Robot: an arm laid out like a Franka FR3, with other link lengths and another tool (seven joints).
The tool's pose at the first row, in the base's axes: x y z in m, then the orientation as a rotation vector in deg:
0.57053 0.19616 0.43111 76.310 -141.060 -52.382
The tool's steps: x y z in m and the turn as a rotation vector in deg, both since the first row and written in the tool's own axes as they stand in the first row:
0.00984 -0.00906 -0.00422 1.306 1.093 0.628
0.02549 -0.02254 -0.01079 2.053 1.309 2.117
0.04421 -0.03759 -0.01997 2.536 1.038 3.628
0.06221 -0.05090 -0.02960 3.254 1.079 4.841
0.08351 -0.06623 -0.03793 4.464 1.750 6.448
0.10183 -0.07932 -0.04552 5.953 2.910 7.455
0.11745 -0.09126 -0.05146 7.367 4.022 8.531
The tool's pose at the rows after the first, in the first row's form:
0.57297 0.18274 0.42786 76.018 -141.528 -49.818
0.57614 0.16182 0.42313 74.263 -142.571 -48.454
0.57978 0.13668 0.41916 72.322 -143.763 -47.798
0.58284 0.11263 0.41669 70.888 -144.751 -46.669
0.58481 0.08564 0.41159 69.144 -145.744 -44.343
0.58663 0.06229 0.40759 68.355 -146.294 -41.426
0.58848 0.04229 0.40330 67.427 -146.803 -38.623

